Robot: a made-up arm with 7 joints. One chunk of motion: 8 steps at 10 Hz.
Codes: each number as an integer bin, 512 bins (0 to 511) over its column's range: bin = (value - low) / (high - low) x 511, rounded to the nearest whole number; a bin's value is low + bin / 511 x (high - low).
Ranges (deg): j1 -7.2..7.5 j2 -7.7..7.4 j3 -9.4..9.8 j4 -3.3..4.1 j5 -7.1..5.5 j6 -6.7..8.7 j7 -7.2..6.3
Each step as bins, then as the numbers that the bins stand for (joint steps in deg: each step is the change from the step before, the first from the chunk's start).
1 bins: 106 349 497 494 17 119 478
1 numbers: -4.151 2.613 9.274 3.854 -6.681 -3.114 5.428
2 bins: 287 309 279 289 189 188 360
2 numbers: 1.056 1.431 1.083 0.885 -2.440 -1.034 2.311
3 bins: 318 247 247 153 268 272 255
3 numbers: 1.948 -0.401 -0.119 -1.084 -0.492 1.497 -0.463
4 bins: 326 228 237 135 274 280 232
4 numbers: 2.178 -0.963 -0.495 -1.345 -0.344 1.738 -1.071
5 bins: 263 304 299 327 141 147 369
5 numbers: 0.366 1.283 1.834 1.435 -3.623 -2.270 2.549
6 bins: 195 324 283 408 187 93 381
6 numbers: -1.590 1.874 1.233 2.608 -2.489 -3.897 2.866
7 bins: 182 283 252 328 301 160 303
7 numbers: -1.964 0.663 0.068 1.450 0.322 -1.878 0.805
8 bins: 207 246 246 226 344 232 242
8 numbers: -1.245 -0.431 -0.157 -0.027 1.382 0.292 -0.807
